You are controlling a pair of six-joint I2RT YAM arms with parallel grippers.
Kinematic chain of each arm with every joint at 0, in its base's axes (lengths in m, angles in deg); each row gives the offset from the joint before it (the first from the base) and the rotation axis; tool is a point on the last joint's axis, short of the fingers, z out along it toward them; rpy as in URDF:
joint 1: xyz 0 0 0.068 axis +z
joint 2: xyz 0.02 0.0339 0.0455 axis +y
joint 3: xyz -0.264 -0.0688 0 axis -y
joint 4: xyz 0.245 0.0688 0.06 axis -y
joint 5: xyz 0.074 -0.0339 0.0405 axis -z
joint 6: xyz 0.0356 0 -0.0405 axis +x
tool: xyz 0 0 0 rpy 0 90 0
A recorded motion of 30 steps. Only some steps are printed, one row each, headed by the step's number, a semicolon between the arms.
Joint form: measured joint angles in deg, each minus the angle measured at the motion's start. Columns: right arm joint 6, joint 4, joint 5, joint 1, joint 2, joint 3; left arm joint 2, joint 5, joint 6, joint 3, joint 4, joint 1.
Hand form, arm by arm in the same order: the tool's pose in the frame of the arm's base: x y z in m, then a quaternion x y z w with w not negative. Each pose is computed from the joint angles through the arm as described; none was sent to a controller.
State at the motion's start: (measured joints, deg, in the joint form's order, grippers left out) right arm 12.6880 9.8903 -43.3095 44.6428 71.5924 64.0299; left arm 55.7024 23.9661 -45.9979 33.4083 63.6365 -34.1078
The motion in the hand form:
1: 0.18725 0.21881 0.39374 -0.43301 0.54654 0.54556 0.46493; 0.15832 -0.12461 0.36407 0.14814 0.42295 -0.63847 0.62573
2: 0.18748 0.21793 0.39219 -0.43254 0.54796 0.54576 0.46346; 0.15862 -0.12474 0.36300 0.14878 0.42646 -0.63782 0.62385
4: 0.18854 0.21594 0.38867 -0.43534 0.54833 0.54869 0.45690; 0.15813 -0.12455 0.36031 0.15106 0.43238 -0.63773 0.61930
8: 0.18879 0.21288 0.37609 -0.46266 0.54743 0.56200 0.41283; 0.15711 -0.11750 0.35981 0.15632 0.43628 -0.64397 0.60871
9: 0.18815 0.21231 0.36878 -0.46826 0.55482 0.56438 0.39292; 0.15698 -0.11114 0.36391 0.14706 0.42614 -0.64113 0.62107
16: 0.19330 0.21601 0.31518 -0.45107 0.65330 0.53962 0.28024; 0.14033 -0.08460 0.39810 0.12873 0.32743 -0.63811 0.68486
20: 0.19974 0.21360 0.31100 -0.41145 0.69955 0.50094 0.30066; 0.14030 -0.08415 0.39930 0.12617 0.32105 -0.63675 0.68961
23: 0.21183 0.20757 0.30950 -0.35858 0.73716 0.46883 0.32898; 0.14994 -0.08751 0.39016 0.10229 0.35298 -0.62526 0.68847
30: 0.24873 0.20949 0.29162 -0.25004 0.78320 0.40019 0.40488; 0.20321 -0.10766 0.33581 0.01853 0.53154 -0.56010 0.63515
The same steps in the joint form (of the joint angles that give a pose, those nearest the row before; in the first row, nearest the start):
1: -0.02 0.11 -0.04 -0.07 -0.09 -0.35; -0.02 0.28 0.07 0.00 -0.35 0.06
2: 0.07 0.17 -0.22 -0.24 -0.22 -0.72; -0.07 0.46 0.11 -0.11 -0.74 0.11
4: 0.20 0.35 -1.49 -0.79 -0.35 -1.44; -0.39 0.94 0.09 -0.59 -1.36 0.15
8: -1.14 -2.45 -7.72 -1.79 -0.33 -2.71; -1.66 3.65 -2.21 -1.18 -1.75 2.14
9: -1.75 -4.37 -9.16 -1.90 -0.35 -3.41; -2.27 3.15 -3.06 -1.05 -0.74 3.65
16: -4.85 -18.29 -8.55 -2.01 2.93 -6.05; -5.55 0.22 -6.38 1.64 7.04 8.13
20: -3.19 -19.50 -1.01 -2.60 3.10 -6.05; -5.33 -0.35 -6.23 1.79 7.80 8.15
23: -0.15 -18.58 5.57 -4.44 3.48 -6.05; -4.44 -2.45 -4.98 1.07 4.83 8.15
30: 5.07 -9.11 20.26 -6.99 9.14 -6.56; 4.04 -7.85 -1.42 0.07 -10.49 8.66

